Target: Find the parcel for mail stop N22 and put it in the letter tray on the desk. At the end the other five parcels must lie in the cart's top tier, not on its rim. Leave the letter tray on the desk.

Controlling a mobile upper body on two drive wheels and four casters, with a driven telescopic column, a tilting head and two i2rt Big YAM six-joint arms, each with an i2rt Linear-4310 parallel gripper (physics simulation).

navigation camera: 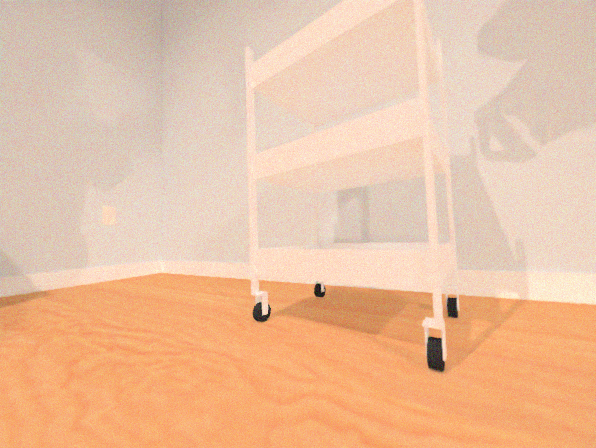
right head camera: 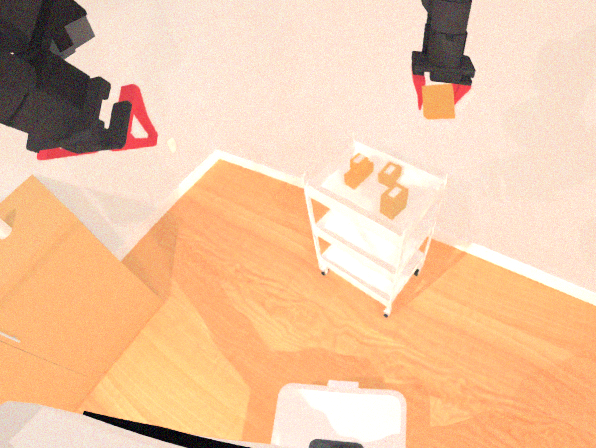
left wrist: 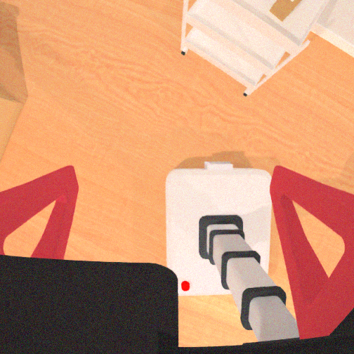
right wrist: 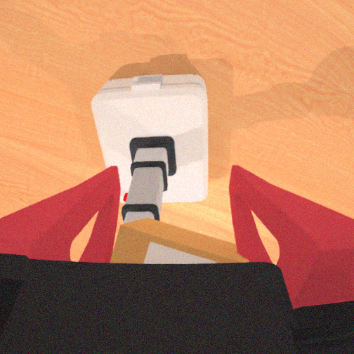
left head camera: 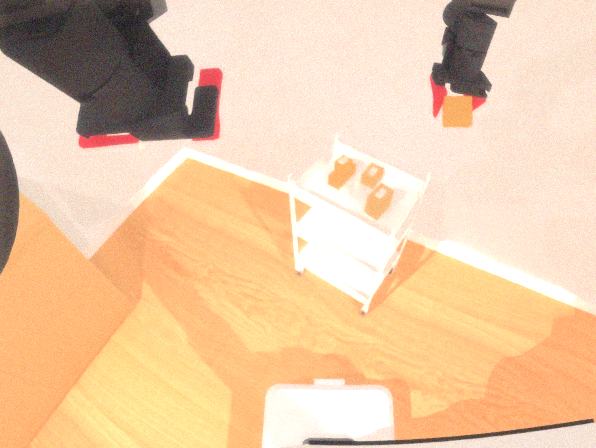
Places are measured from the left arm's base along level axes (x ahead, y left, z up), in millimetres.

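Where they show: left gripper, fingertip midpoint: (right head camera: 125,143) (left head camera: 176,134).
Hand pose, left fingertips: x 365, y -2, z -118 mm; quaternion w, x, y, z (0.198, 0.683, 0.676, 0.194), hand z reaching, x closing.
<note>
Each offset is from my left fingertips to the top centre of the thing. "spot": to the spot under its first point.
My right gripper (left head camera: 457,107) (right head camera: 438,102) (right wrist: 174,176) is shut on an orange-brown parcel @[230 mm ahead, 413 mm right, 71 mm down] (left head camera: 457,116) (right head camera: 438,106) (right wrist: 185,237), held high, beyond the cart in the head views. Its pale label is partly hidden; no writing shows. My left gripper (left head camera: 150,142) (right head camera: 98,150) (left wrist: 173,176) is open and empty, at upper left. The white cart (left head camera: 295,220) (right head camera: 311,215) (left wrist: 184,25) (navigation camera: 251,200) bears parcels in its top tier: one @[712 mm ahead, 386 mm right, 727 mm down] (left head camera: 372,175) (right head camera: 390,173), a nearer one @[544 mm ahead, 391 mm right, 677 mm down] (left head camera: 379,201) (right head camera: 394,201), and a left pair @[720 mm ahead, 261 mm right, 675 mm down] (left head camera: 342,172) (right head camera: 358,171) seemingly together. Their labels are unreadable. I cannot identify the letter tray.
A wooden surface, seemingly the desk (left head camera: 65,300) (right head camera: 75,280), fills the lower left. A small white object @[spot: 210 mm ahead, 1176 mm left, 496 mm down] (right head camera: 5,228) is cut off there. My white base (left head camera: 330,415) (right head camera: 345,415) (left wrist: 190,200) (right wrist: 185,120) stands nearer than the cart. Walls rise behind the cart, with an outlet @[1359 mm ahead, 1043 mm left, 983 mm down] (navigation camera: 108,215).
</note>
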